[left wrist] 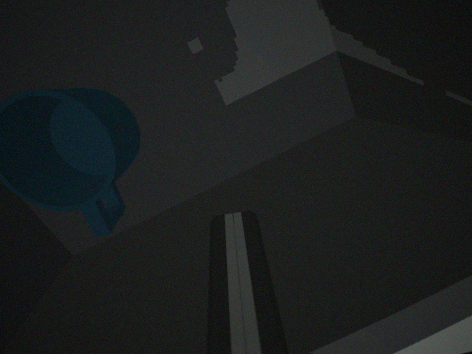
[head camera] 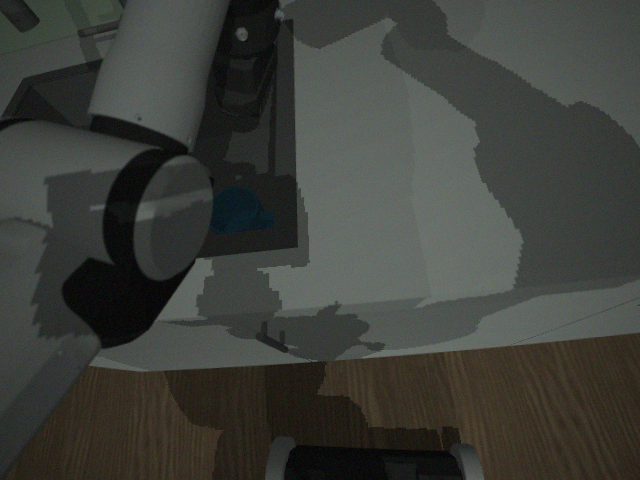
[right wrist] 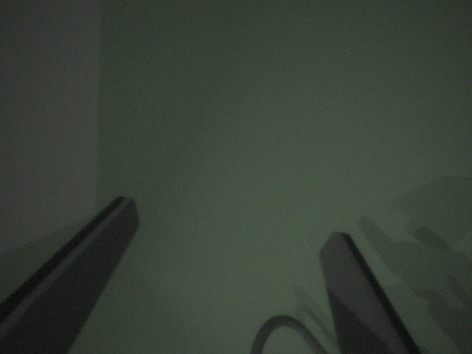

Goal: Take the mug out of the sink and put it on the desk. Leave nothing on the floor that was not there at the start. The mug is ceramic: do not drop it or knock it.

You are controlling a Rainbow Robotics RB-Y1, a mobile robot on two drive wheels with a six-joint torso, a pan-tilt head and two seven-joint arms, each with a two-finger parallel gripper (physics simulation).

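Frame: origin at the robot's base, x right, y ahead, z up, level; centimetres.
Seen in the pictures: left gripper, fingertip midpoint: (left wrist: 235, 228) (head camera: 253, 113); right gripper, fingertip midpoint: (right wrist: 231, 227); robot's base at its link origin: (head camera: 371, 472).
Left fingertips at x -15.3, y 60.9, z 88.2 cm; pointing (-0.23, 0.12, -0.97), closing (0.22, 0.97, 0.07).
Note:
Pixels of each thing's top centre, then the offset from my left fingertips to it. "spot": a spot on its surface instead. Level surfaces: height alone.
- blue mug at its top centre: (left wrist: 62, 176) (head camera: 241, 210) dx -3.8, dy -11.3, dz -9.1 cm
- pale counter top at its surface level: dz +2.9 cm
- cabinet handle at a spot on its surface: (head camera: 272, 343) spot: dx +2.6, dy -31.6, dz -11.8 cm
- wooden floor at its surface level: dz -88.1 cm
A blue mug (head camera: 236, 209) (left wrist: 80, 145) is in the dark sink (head camera: 286, 139), near the sink's lower right corner in the head camera. In the left wrist view the mug is at the left, with its opening partly towards the camera and its handle pointing down. My left gripper (left wrist: 235, 228) is shut and empty, to the right of the mug's handle in that view and apart from it. In the head camera my left arm reaches over the sink and hides part of it. My right gripper (right wrist: 231, 227) is open and empty, in front of a green wall.
The pale counter top (head camera: 356, 155) lies right of the sink in the head camera. A cabinet handle (head camera: 272, 343) sticks out from its front, above the wooden floor (head camera: 516, 403). In the right wrist view a curved grey tube (right wrist: 283, 318) shows low, near the right-hand finger.

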